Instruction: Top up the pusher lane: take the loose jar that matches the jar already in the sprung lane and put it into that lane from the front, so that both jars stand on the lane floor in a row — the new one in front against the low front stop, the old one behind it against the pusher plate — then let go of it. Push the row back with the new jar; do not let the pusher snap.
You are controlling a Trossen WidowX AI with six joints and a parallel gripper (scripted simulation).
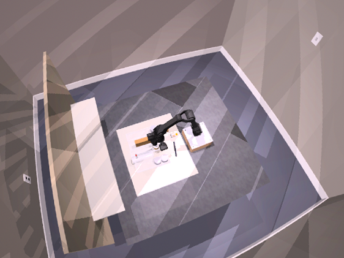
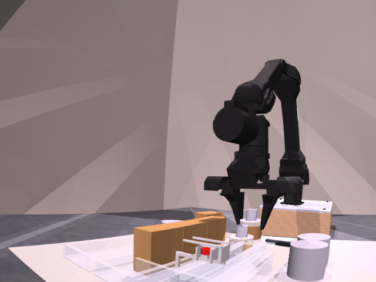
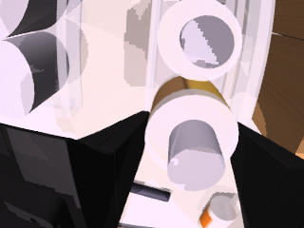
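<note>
My gripper tip is now 11 cm past the black pen, 6 cm to the right of it and 5 cm above it. Also, from my gripper tip: red button (23 cm ahead, 5 cm to the left, 1 cm above).
</note>
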